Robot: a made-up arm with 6 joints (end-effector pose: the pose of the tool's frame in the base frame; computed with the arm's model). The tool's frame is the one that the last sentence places. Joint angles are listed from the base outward.
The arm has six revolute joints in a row. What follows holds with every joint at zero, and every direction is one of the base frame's.
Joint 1 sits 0.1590 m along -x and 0.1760 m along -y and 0.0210 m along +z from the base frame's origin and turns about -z.
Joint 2 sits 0.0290 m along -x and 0.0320 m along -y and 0.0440 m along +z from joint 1 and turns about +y.
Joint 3 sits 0.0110 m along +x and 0.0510 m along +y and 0.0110 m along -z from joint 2 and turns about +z.
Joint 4 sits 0.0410 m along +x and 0.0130 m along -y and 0.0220 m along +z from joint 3 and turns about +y.
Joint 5 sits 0.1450 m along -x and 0.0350 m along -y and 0.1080 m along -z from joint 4 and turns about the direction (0.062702, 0.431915, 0.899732).
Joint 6 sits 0.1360 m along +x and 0.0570 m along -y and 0.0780 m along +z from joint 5 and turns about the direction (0.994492, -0.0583, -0.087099).
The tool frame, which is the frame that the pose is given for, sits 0.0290 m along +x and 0.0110 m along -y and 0.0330 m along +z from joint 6; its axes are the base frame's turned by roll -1.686, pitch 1.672 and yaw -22.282 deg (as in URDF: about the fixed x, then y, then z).
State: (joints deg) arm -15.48 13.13 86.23 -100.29 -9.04 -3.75
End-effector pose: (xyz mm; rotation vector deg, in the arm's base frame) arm -56.4 -110.1 41.0 94.67 -35.76 36.58
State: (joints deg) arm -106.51 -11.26 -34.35 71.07 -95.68 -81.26
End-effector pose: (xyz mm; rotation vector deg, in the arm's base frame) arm -15.8 -281.8 274.8 -118.59 -28.49 -19.60
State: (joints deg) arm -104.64 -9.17 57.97 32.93 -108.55 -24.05
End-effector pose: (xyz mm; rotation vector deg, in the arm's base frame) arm 39.1 -170.3 255.8 10.13 -45.47 35.75
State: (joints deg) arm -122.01 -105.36 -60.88 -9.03 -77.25 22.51
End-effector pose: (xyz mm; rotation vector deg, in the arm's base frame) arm -246.9 -207.4 -165.1 108.18 57.69 -66.83
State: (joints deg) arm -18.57 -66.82 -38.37 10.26 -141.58 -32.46
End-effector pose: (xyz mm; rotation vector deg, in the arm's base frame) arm -378.6 -74.2 -116.4 -58.43 -14.89 166.07
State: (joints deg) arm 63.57 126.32 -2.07 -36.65 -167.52 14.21
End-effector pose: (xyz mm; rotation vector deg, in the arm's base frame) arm -136.0 -31.7 335.4 120.24 12.43 124.99
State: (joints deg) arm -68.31 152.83 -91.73 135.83 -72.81 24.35
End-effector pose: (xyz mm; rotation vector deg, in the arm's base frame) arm 89.3 -70.0 34.3 97.70 23.57 74.20
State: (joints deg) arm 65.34 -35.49 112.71 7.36 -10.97 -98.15
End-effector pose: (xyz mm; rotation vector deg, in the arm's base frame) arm -52.6 -171.8 109.3 -126.66 -50.58 21.33
